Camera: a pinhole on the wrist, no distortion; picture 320 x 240 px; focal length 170.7 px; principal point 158.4 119.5 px. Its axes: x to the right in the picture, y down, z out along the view. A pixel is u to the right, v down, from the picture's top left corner.
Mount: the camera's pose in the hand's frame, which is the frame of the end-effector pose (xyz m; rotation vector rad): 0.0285 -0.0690 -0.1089 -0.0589 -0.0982 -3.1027
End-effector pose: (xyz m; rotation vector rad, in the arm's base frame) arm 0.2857 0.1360 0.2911 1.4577 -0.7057 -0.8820
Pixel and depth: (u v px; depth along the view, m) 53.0 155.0 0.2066
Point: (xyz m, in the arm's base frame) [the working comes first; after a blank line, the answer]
In the camera's frame: -0.1276 0.0430 0.2066

0.2845 -0.0457 0.1811
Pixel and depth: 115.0 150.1 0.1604
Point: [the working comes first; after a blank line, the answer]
In the camera's frame: -0.0408 0.0288 0.1604

0.2755 0.0517 0.1982
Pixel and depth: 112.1 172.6 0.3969
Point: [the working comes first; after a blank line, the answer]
In the camera's frame: -0.1077 0.1235 0.3969

0.1081 -0.1350 0.1178
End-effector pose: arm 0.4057 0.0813 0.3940 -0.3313 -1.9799 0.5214
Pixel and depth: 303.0 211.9 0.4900
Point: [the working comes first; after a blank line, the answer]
In the camera's frame: 0.4151 0.2652 0.4900

0.1934 -0.4427 0.1128
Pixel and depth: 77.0 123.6 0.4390
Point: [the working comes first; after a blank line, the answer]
In the camera's frame: -0.2093 0.0105 0.4390

0.0046 0.0871 0.4883
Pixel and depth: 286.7 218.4 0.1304
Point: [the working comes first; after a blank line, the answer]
In the camera's frame: 0.0980 0.0756 0.1304

0.4057 -0.0738 0.4037
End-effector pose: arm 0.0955 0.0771 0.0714 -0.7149 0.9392 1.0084
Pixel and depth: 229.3 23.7 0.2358
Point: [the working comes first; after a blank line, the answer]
In the camera's frame: 0.0979 -0.1323 0.2358

0.0497 0.1837 0.1775
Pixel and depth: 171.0 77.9 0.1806
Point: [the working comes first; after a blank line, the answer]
In the camera's frame: 0.0133 -0.0440 0.1806

0.1345 0.1377 0.0842
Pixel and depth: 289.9 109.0 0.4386
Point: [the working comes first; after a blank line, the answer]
In the camera's frame: 0.3379 -0.0270 0.4386

0.1588 0.2445 0.4844
